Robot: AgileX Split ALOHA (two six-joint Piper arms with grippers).
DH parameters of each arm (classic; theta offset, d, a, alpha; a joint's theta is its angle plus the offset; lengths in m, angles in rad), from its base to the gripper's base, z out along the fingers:
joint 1: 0 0.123 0 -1.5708
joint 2: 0.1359 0 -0.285 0
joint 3: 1.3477 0 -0.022 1.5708
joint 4: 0 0.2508 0 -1.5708
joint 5: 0 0 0.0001 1.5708
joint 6: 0 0.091 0 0
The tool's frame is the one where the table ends.
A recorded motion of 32 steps. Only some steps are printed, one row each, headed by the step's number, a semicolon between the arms.
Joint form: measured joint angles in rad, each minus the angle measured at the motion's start. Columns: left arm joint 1, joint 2, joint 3, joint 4, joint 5, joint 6; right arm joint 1, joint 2, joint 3, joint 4, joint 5, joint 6.
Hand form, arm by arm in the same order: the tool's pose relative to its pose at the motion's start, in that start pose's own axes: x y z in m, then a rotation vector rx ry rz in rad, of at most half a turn. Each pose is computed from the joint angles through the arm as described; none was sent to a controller.
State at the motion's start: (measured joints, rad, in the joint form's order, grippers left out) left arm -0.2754 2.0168 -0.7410 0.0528 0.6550 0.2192; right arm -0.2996 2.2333 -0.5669 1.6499 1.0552 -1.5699
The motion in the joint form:
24: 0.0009 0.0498 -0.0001 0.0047 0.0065 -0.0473; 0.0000 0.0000 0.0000 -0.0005 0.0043 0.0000
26: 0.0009 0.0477 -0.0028 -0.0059 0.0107 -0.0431; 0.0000 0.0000 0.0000 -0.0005 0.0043 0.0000
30: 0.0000 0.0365 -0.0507 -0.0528 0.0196 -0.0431; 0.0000 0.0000 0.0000 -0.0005 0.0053 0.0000
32: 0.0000 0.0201 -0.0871 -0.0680 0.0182 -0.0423; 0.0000 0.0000 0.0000 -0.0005 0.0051 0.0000
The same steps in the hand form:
24: 0.0011 -0.0002 0.0127 0.0105 0.0552 -0.0428; 0.0000 0.0004 0.0000 -0.0043 0.0004 -0.0002
26: 0.0006 -0.0006 0.0118 0.0165 0.0534 -0.0472; 0.0000 0.0004 0.0000 -0.0043 0.0004 -0.0002
30: -0.0123 0.0002 0.0009 0.0327 -0.0010 -0.0849; 0.0000 0.0005 0.0000 -0.0053 0.0004 -0.0002
32: -0.0220 0.0023 -0.0102 0.0305 -0.0559 -0.0966; 0.0000 0.0005 0.0000 -0.0051 0.0004 -0.0002

